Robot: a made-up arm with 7 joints.
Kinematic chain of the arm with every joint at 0, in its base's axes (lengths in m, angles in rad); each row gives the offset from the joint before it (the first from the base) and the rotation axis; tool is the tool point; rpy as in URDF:
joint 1: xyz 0 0 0.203 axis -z
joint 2: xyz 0 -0.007 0.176 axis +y
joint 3: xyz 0 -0.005 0.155 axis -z
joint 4: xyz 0 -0.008 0.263 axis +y
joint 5: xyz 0 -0.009 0.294 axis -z
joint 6: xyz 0 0 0.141 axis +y
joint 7: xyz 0 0 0.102 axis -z
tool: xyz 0 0 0 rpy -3.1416 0 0
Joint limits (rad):
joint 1: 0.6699..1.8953
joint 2: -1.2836..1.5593
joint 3: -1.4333..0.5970
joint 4: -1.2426..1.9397
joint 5: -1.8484..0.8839
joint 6: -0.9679..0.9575
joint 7: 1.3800..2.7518
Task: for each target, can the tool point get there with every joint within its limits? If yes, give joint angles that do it. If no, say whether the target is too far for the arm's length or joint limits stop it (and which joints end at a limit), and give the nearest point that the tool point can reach.
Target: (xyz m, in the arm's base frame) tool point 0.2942 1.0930 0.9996
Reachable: no: too far | nearest point 0.2178 0.8090 0.8384 | short by 0.335 m
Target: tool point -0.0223 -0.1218 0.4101
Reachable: no: joint limits stop it (at a limit: joint 1, joint 4, joint 6) | nearest point -0.0501 -0.4413 0.4892 | short by 0.330 m
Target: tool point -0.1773 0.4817 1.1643
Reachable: yes | joints 1.2076 -0.6410 -0.1122 0.0188 -0.5062 0.5966 2.4494
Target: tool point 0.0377 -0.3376 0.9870
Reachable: yes | joints 0.8234 -0.4096 0.3220 1.5964 -0.1593 -0.4560 2.3645
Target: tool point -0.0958 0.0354 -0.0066
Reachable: no: joint limits stop it (at a limit: joint 1, joint 2, joint 4, joint 6) | nearest point -0.1575 -0.1232 -0.0385 | short by 0.173 m
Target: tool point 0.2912 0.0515 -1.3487
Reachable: no: too far | nearest point 0.3114 -0.1712 -0.1445 | short by 1.225 m
